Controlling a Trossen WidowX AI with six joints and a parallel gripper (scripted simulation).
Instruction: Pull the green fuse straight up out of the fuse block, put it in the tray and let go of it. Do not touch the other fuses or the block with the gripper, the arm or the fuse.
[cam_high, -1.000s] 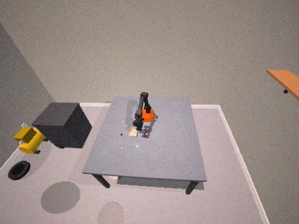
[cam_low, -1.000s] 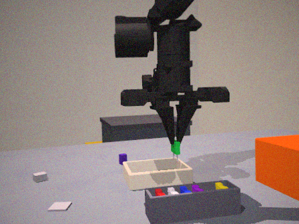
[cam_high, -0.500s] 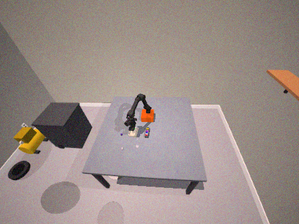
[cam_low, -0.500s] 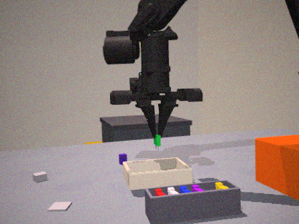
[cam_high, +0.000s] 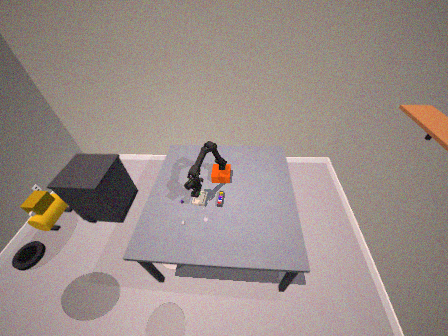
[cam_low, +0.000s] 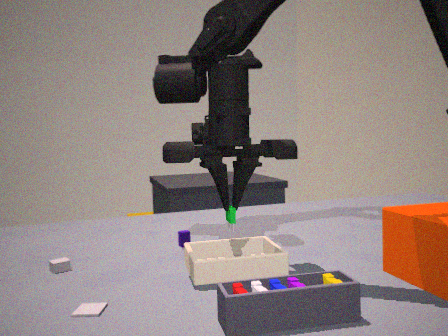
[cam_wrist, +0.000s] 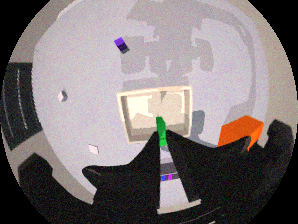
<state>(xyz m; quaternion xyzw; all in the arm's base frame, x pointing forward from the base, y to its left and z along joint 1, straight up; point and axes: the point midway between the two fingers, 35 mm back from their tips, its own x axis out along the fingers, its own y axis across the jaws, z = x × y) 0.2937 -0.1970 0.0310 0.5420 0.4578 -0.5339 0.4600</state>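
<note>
Now: gripper tip 10 mm above the green fuse. The rest, counted from my gripper tip: grey block (230 mm ahead, 120 mm to the right, 80 mm below); then tray (80 mm below).
</note>
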